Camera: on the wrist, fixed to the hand. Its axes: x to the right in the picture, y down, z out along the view.
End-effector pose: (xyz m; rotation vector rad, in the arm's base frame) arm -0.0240 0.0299 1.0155 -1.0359 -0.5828 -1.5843
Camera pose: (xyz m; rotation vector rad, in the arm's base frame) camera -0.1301 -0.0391 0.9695 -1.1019 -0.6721 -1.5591
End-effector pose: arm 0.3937 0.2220 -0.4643 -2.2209 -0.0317 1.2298
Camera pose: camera 0.4990 0.2285 -0.3807 -2.1438 -0.0898 1.3159
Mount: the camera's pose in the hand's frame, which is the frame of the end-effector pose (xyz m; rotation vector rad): -0.0019 -0.0746 -0.1121 0.0126 -0.0942 -0.0263
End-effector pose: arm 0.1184 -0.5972 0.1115 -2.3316 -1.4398 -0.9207
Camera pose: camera 0.0101 -0.6202 0.1881 -2.3816 -1.5111 -0.8160
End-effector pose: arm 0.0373 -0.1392 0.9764 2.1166 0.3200 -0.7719
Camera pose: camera 0.0467 -0.0050 0.9820 2.0838 0.2936 -0.8880
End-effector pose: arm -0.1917 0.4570 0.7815 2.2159 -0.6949 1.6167
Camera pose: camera -0.2405 0.5772 0.8175 2.3129 -0.6791 1.5166
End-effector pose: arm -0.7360 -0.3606 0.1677 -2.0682 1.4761 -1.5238
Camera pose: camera -0.7811 -0.2794 0.2652 -2.1291 1.4078 -1.4200
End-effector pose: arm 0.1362 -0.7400 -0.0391 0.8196 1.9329 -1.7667
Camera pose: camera 0.0997 -0.6320 0.0326 0.7051 1.8818 -1.8012
